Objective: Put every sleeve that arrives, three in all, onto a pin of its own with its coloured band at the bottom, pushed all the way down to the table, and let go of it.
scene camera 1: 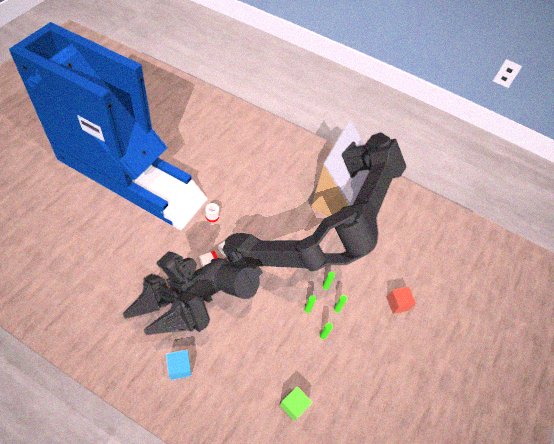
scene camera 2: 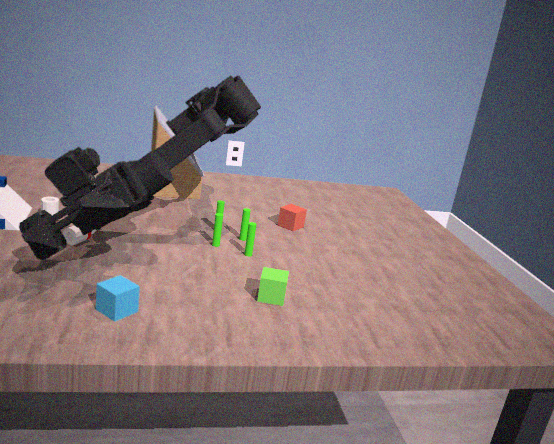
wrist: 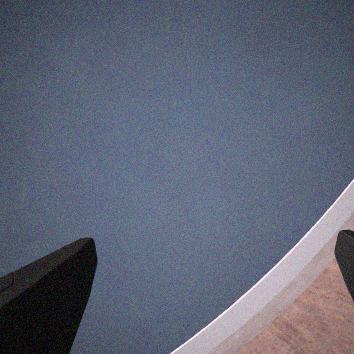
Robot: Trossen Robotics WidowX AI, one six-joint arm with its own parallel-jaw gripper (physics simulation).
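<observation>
A white sleeve [scene camera 1: 212,212] [scene camera 2: 50,204] stands upright just off the chute's end, its red band at the bottom. A second sleeve [scene camera 1: 207,259] lies on its side, red band toward the arm. A third sleeve [scene camera 1: 222,248] lies beside it, mostly hidden by the arm. A lying sleeve [scene camera 2: 75,235] shows behind the fingers in scene camera 2; which one I cannot tell. Four upright green pins, among them one pin [scene camera 1: 326,331] [scene camera 2: 250,240], are bare. My gripper [scene camera 1: 135,324] [wrist: 221,249] is open and empty, on the far side of the lying sleeves from the chute, tilted over the table.
A blue dispenser [scene camera 1: 75,117] with a white chute [scene camera 1: 185,204] [scene camera 2: 12,207] stands at the left. A blue cube [scene camera 1: 179,365] [scene camera 2: 117,298] is near the gripper. A green cube [scene camera 1: 296,403] [scene camera 2: 273,286] and a red cube [scene camera 1: 401,300] [scene camera 2: 292,217] lie around the pins. A tan wedge [scene camera 2: 182,182] stands behind the arm.
</observation>
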